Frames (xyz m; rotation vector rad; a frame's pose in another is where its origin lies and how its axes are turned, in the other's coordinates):
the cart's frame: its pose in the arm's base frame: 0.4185 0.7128 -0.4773 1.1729 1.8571 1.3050
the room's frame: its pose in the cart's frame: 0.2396 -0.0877 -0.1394 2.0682 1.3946 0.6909
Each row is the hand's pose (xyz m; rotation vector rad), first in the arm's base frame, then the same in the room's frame.
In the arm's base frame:
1: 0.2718 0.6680 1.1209 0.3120 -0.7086 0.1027
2: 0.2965 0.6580 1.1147 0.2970 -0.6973 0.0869
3: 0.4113 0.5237 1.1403 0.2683 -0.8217 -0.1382
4: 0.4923 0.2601 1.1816 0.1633 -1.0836 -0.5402
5: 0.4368 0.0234 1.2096 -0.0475 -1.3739 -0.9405
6: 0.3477 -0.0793 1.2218 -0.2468 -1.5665 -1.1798
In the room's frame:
1: 1.3111 -0.9807 0.0586 0.7480 0.5700 -0.5005
2: 1.3074 -0.9816 0.0315 0.7300 0.5879 -0.5012
3: 1.2950 -1.0872 -0.1119 0.5415 0.5320 -0.6780
4: 1.2263 -1.3152 -0.2571 0.1523 0.3660 -0.9461
5: 1.1246 -1.5375 -0.2667 -0.3140 0.1373 -1.1201
6: 1.0640 -1.6454 -0.2089 -0.6395 -0.0382 -1.1641

